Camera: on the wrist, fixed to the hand. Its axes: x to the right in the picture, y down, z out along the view.
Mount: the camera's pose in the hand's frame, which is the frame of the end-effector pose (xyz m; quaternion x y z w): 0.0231 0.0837 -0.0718 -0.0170 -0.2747 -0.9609 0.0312
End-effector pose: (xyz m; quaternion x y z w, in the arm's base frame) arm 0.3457 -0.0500 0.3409 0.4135 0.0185 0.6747 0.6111
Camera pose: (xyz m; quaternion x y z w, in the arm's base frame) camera 0.2383 -0.0172 0.3505 0.1701 0.2186 -0.6794 0.6795
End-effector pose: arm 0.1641 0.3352 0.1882 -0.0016 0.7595 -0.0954 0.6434
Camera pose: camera 0.1000 0.4247 0.1644 -0.7670 -0.1530 -0.6079 0.1370
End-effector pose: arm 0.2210 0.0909 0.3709 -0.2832 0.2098 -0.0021 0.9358
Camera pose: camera 0.2042 0.1203 0.2635 -0.2269 -0.5226 -0.8179 0.0800
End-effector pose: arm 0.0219 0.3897 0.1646 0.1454 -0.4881 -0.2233 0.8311
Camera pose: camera 0.1138 0.4514 0.1858 -0.3981 0.1000 0.8538 0.3202
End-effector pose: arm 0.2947 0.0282 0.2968 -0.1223 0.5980 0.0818 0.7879
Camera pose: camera 0.2117 0.0870 0.2483 -0.5693 -0.3167 -0.7107 0.2654
